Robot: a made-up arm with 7 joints. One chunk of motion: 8 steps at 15 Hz.
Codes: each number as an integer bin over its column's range. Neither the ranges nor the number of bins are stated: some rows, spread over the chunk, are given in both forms.
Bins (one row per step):
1: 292 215 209 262 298 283
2: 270 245 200 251 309 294
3: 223 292 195 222 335 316
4: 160 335 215 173 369 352
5: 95 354 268 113 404 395
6: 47 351 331 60 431 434
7: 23 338 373 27 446 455
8: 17 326 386 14 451 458
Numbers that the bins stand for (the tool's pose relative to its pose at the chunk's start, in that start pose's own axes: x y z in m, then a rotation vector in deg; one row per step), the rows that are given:
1: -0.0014 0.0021 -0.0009 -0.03 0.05 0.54
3: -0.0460 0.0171 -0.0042 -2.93 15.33 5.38
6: -0.1596 0.0287 0.0277 -14.66 54.97 22.70
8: -0.1790 0.0238 0.0406 -17.99 63.23 26.22
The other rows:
2: -0.0156 0.0079 -0.0030 -0.83 4.59 2.15
4: -0.0867 0.0256 0.0005 -6.47 29.37 10.66
5: -0.1286 0.0293 0.0129 -10.82 43.82 16.97
7: -0.1751 0.0261 0.0376 -17.05 61.16 25.78

